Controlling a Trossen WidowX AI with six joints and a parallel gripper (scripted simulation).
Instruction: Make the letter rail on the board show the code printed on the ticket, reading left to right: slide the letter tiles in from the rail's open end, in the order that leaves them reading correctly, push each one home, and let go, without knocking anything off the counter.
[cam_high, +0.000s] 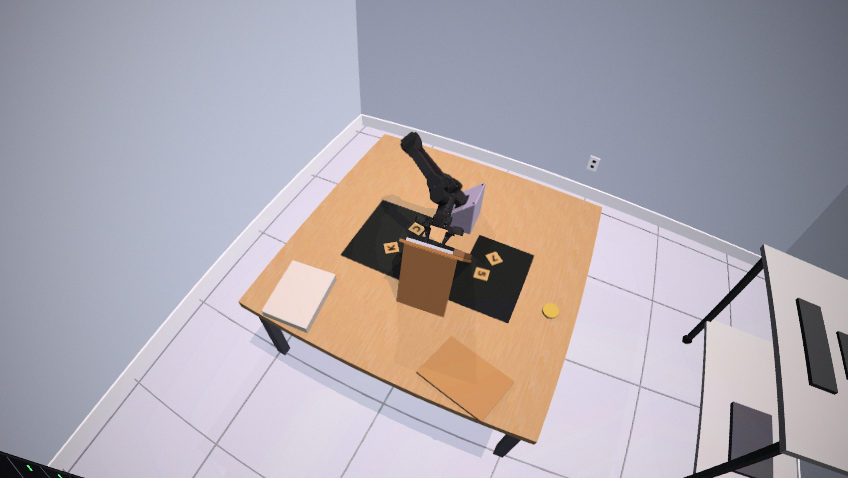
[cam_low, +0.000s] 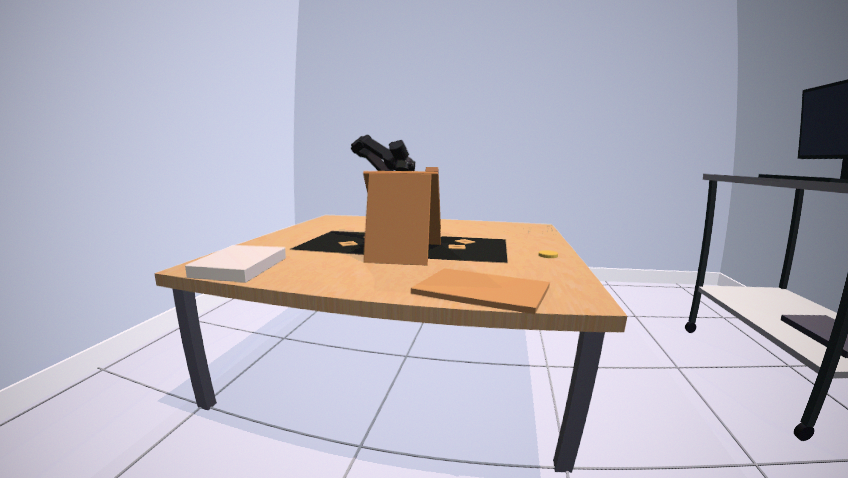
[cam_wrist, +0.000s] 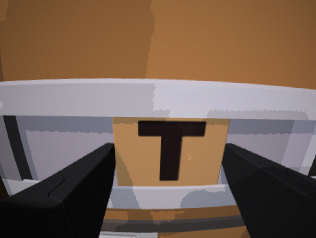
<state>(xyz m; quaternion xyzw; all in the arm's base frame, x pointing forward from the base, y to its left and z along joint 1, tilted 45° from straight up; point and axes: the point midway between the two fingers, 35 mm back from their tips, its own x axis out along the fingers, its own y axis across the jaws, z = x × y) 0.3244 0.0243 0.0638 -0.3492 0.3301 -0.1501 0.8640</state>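
Right now the white ticket is 8 cm below my gripper tip, 6 cm behind it and 5 cm to the left of it. From my gripper tip the other things lie so: thin panel (40 cm ahead, 27 cm to the left, 17 cm below); then white slab (46 cm to the right, 30 cm ahead, 16 cm below).
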